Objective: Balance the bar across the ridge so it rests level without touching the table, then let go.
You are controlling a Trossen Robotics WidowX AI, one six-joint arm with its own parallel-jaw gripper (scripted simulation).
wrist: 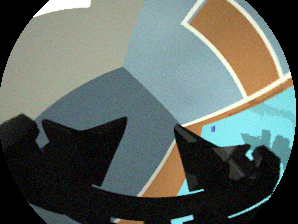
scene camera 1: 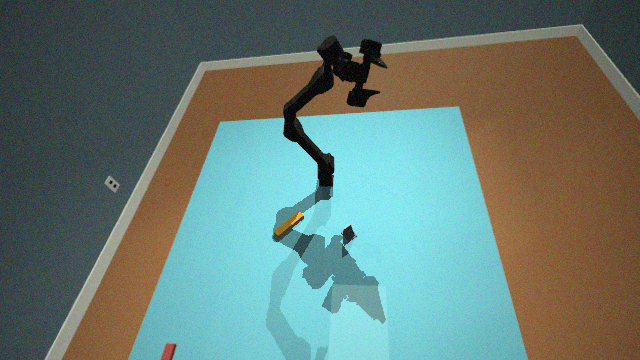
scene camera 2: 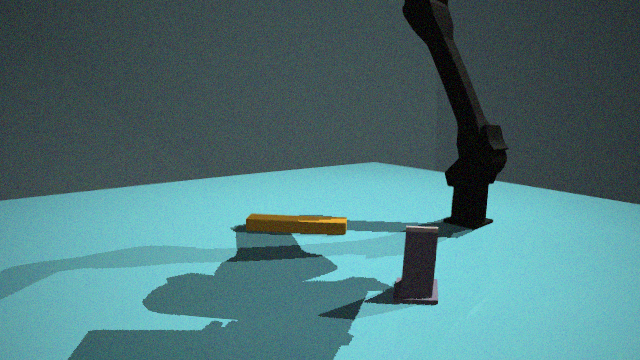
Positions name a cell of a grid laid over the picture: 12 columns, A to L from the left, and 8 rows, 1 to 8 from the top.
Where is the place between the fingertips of my gripper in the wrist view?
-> G5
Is my gripper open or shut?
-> Open.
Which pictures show my gripper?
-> The wrist view and scene camera 1 only.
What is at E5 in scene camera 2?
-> An orange bar.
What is my gripper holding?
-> Nothing.
